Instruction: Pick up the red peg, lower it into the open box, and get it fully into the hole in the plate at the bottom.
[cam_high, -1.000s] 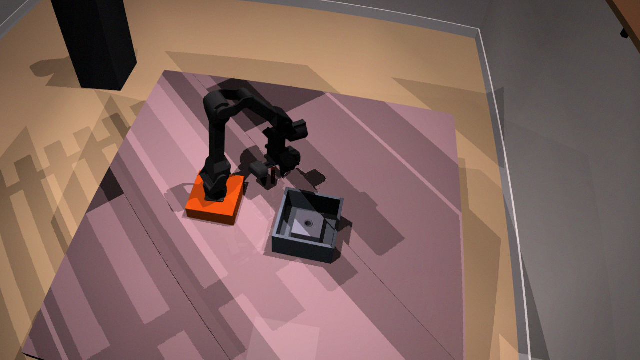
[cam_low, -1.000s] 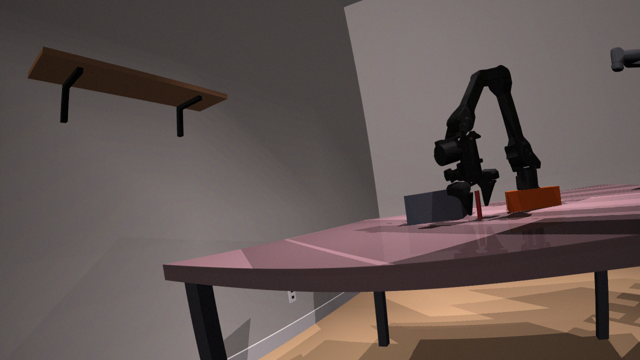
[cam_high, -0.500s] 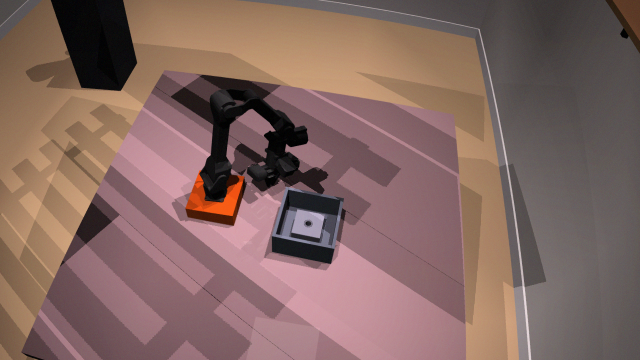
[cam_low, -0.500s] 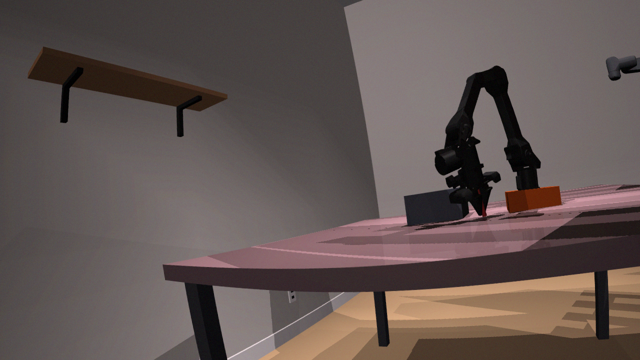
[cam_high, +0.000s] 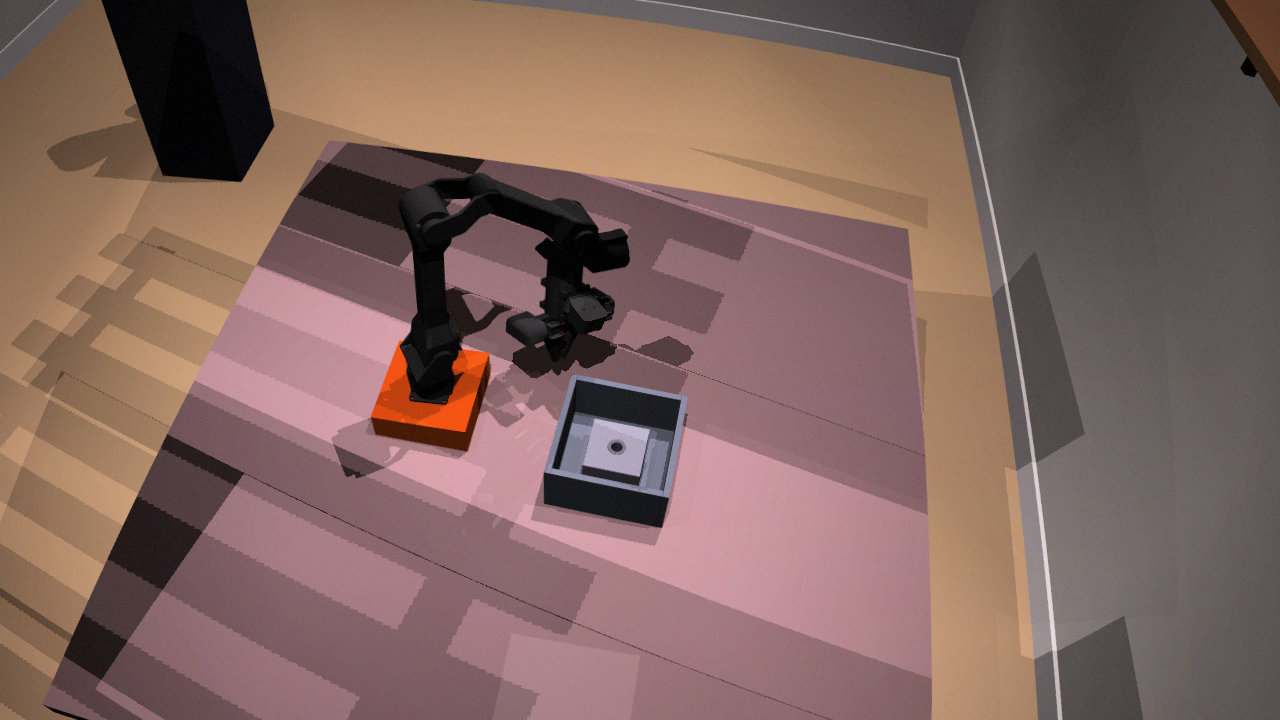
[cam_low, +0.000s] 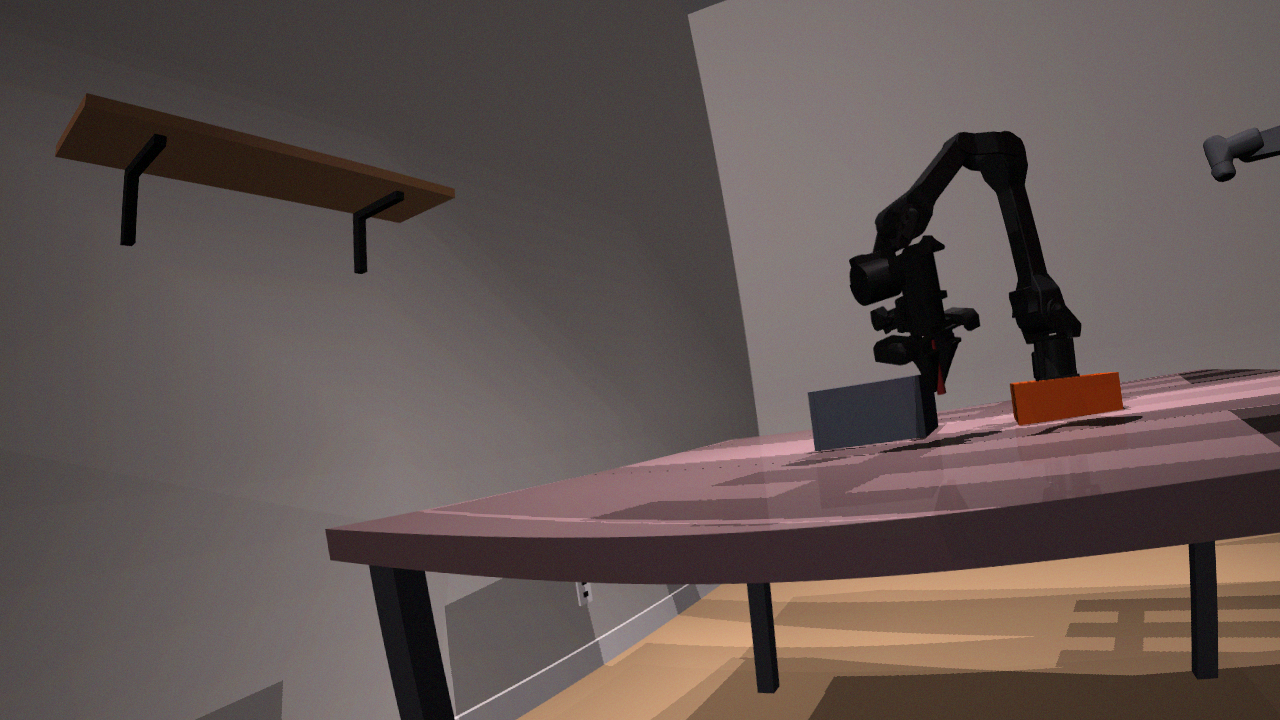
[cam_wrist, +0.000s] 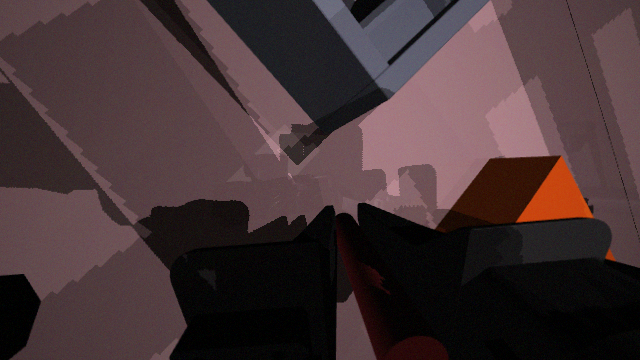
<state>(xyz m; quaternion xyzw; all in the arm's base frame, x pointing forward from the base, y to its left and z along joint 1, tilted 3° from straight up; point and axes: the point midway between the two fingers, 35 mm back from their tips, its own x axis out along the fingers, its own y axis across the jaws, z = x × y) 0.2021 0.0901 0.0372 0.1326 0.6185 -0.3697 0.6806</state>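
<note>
Right now the grey plate is 15 cm to the right of my gripper tip, 11 cm ahead of it and 3 cm below it. The rest, counted from my gripper tip: red peg 3 cm above, 1 cm to the left; grey box 15 cm to the right, 11 cm ahead, 5 cm below.
</note>
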